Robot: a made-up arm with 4 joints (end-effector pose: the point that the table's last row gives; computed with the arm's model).
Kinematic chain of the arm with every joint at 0, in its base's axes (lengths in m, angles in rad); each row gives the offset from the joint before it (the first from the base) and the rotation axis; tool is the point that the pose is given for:
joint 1: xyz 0 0 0.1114 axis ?
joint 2: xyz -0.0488 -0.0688 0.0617 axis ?
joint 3: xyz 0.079 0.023 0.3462 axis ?
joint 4: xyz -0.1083 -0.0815 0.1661 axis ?
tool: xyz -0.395 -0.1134 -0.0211
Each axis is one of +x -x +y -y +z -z.
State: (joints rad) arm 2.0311 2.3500 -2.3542 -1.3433
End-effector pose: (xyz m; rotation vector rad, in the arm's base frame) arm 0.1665 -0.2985 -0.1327 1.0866 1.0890 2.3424
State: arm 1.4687 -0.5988 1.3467 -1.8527
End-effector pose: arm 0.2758 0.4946 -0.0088 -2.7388 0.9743 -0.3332
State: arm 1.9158 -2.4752 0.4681 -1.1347
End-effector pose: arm -0.4845 0.1328 0.5423 -1.8901 -0.3088 1.1503
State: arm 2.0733 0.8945 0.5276 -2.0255
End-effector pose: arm 0.5250 -0.2342 -0.2587 1.6665 -2.1016 1.0589
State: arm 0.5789 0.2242 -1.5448 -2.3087
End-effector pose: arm 0.2029 0.1393 0.6281 1.1988 -0.3694 -2.2794
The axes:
joint 1: +y
joint 2: +x
joint 3: +y
joint 4: +z

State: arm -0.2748 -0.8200 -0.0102 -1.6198
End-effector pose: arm -0.2065 0.5219 0.2045 -0.4150 -0.8759 -1.6162
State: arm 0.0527 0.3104 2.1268 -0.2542
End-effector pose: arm 0.4645 -0.3515 0.8052 -0.0809 2.1531 0.1815
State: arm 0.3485 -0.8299 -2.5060 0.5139
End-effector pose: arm 0.3557 -0.3103 0.3195 -0.6864 -2.0150 1.3051
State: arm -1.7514 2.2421 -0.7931 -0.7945
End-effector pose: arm -0.0287 -0.2491 -0.3005 2.4086 -0.1985 0.8945
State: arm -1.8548 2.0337 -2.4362 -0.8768
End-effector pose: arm -0.3087 -0.0969 0.3102 -2.3822 0.1388 0.2558
